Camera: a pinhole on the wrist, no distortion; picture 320 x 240 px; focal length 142.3 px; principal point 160.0 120.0 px. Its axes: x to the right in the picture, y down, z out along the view. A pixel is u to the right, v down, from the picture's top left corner.
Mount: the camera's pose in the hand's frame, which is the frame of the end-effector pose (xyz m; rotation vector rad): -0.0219 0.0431 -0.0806 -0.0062 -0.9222 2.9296
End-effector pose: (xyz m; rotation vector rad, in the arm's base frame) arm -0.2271 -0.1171 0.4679 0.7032 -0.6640 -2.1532
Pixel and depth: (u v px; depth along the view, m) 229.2 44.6 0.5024
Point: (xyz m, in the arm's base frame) -0.4099 0.2051 0.8787
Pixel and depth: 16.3 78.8 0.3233
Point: -0.5934 -0.2507 0.4963
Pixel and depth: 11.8 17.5 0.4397
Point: -0.7662 -0.3738 0.6849
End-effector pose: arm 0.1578 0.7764 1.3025 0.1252 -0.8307 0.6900
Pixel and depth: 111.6 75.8 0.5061
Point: 0.0378 0.5993 1.7152
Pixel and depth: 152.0 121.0 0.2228
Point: 0.1390 0.6649 1.3740
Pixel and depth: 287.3 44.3 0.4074
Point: -0.2742 0.4508 1.2888
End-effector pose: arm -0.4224 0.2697 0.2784 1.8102 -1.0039 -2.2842
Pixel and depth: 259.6 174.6 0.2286
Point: -0.3653 0.4952 0.3716
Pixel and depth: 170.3 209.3 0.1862
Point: -0.3590 0.4167 0.2378
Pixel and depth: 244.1 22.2 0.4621
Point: -0.7844 0.5632 0.5982
